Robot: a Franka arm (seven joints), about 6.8 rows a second.
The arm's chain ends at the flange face. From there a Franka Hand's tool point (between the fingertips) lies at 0.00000 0.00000 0.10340 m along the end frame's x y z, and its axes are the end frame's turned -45 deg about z.
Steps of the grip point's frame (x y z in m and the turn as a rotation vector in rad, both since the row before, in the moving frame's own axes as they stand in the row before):
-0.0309, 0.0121, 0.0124, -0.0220, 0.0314, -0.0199
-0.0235, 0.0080, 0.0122, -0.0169, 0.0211, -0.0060
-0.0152, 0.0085, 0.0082, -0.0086, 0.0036, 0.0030
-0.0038, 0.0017, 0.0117, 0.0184, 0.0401, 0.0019
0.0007, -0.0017, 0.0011, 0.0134, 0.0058, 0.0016
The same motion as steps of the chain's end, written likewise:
-0.0172, 0.0311, 0.0125, 0.0066, 0.0378, -0.0199
-0.0137, 0.0226, 0.0122, 0.0030, 0.0269, -0.0060
-0.0056, 0.0164, 0.0082, -0.0035, 0.0086, 0.0030
-0.0031, 0.0082, 0.0118, 0.0414, 0.0153, 0.0019
-0.0002, -0.0003, 0.0011, 0.0136, -0.0054, 0.0016

